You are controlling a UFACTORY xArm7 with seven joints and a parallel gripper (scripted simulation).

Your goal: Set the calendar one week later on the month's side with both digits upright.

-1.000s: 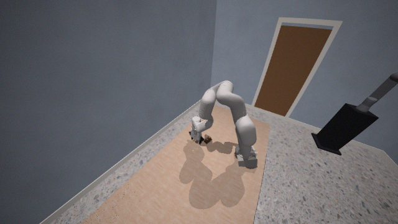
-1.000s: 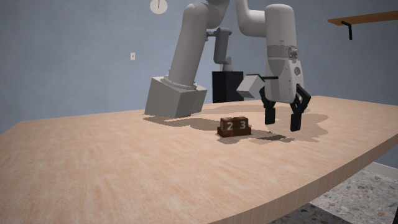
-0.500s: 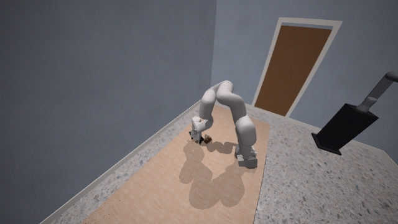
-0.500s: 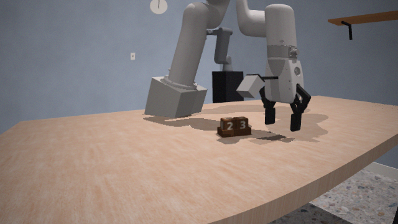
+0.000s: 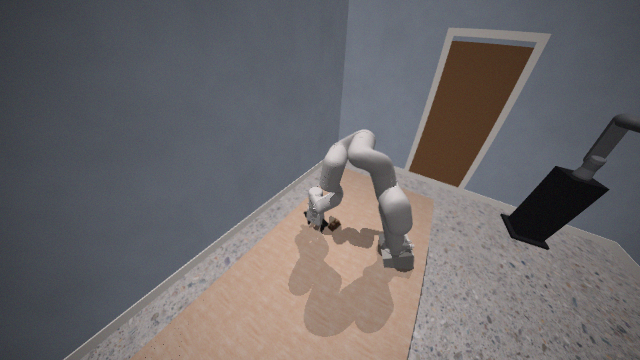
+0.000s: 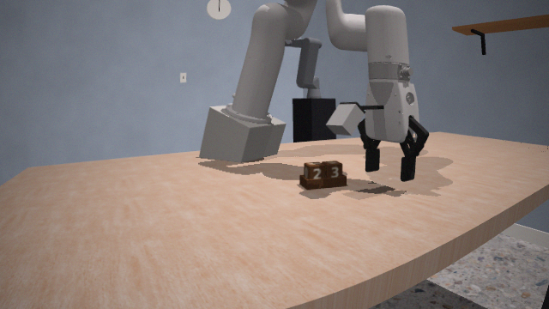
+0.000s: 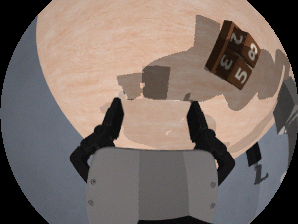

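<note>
My hand is 10 cm past the cube, 9 cm to the left of it and 1 cm above it. From my hand the other things lie so: brown wooden tray (10 cm behind, 7 cm to the right, 2 cm below).
</note>
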